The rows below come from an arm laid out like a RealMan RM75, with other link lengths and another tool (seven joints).
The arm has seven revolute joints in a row. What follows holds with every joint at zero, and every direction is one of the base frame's.
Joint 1 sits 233.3 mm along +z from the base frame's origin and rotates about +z.
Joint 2 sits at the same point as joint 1 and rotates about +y.
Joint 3 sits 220.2 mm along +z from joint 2 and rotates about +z.
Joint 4 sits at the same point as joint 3 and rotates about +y.
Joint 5 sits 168 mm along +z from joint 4 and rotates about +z.
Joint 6 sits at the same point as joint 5 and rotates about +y.
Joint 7 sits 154.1 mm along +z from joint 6 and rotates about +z.
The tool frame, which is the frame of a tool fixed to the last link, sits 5 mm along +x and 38 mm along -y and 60 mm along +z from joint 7; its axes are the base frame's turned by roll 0, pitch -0.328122 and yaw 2.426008 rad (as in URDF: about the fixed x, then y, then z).
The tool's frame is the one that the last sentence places.
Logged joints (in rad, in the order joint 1, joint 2, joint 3, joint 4, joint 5, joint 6, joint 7), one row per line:
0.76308 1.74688 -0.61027 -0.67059 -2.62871 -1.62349 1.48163
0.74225 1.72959 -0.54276 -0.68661 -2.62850 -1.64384 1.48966
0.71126 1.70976 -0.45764 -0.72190 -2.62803 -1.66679 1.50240
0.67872 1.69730 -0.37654 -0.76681 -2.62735 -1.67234 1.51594
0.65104 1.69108 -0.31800 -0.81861 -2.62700 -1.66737 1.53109
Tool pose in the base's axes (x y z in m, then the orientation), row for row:
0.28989 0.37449 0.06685 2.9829 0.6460 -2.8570
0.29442 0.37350 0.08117 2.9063 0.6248 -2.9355
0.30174 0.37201 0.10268 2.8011 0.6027 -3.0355
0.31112 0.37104 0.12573 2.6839 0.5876 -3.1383
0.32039 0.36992 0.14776 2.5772 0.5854 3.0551
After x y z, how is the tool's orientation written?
As angles about the fixed x, y, z axes (roll, pitch, yaw), in radians.
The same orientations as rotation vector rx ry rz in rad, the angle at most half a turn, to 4 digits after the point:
-0.4214 2.4713 0.3162
-0.3547 2.4952 0.3798
-0.2680 2.5082 0.4739
-0.1801 2.4970 0.5829
-0.1082 2.4622 0.6792

